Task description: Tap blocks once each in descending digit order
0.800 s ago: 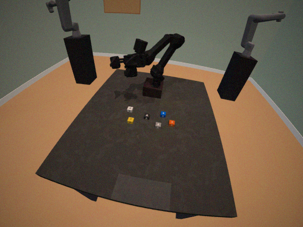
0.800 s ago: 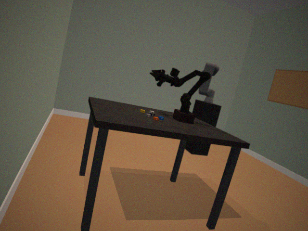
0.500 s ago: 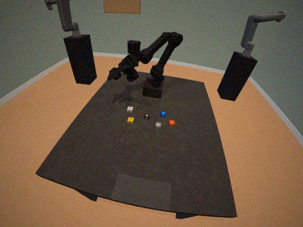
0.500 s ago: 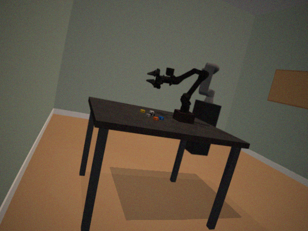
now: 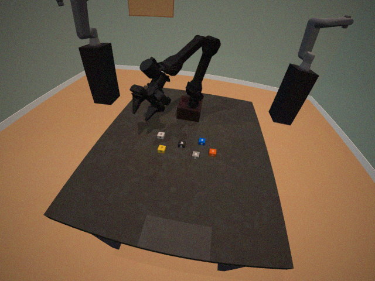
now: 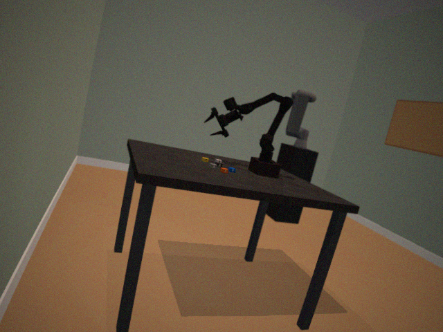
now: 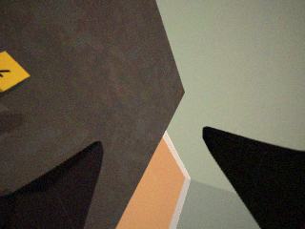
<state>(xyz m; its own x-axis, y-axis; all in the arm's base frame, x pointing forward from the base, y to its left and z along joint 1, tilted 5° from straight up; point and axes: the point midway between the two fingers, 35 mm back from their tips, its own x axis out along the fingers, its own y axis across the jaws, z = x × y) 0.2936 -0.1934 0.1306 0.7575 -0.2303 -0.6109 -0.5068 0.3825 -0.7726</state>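
My gripper tip is now 18 cm to the right of the black block, 17 cm above it and 6 cm past it. From my gripper tip the other things lie so: white block: 17 cm below, 10 cm behind, 6 cm to the left; yellow block: 17 cm below, 9 cm to the left; grey block: 25 cm to the left, 17 cm below.
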